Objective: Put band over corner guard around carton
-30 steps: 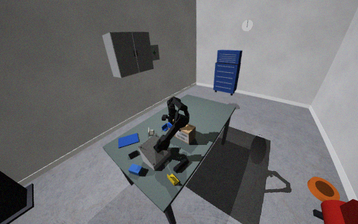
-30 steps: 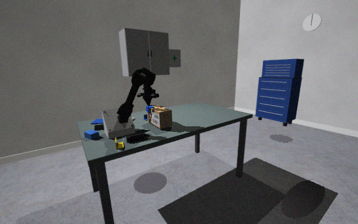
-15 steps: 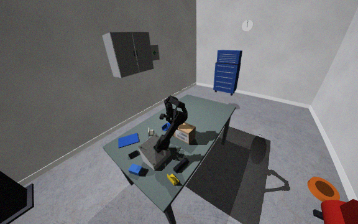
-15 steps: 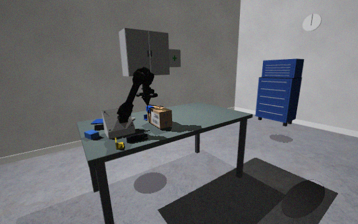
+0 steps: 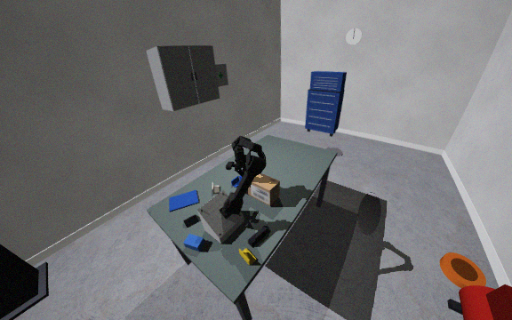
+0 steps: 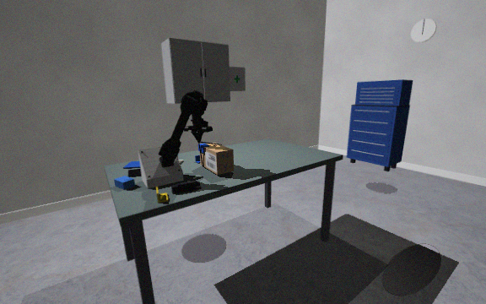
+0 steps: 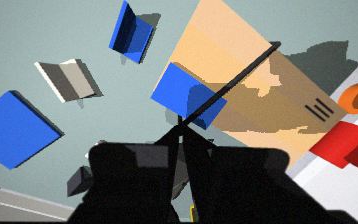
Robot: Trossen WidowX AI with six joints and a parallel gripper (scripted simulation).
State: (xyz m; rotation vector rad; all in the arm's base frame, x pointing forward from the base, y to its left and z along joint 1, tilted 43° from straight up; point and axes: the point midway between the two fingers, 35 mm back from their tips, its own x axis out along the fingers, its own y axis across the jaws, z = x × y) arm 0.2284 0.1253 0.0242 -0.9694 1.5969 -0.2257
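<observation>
My gripper is now 7 cm short of the carton, 8 cm to the left of it and 13 cm above it. Round my hand: flat blue pad (30 cm behind, 33 cm to the left, 20 cm below); small white item (24 cm behind, 13 cm to the left, 20 cm below).
</observation>
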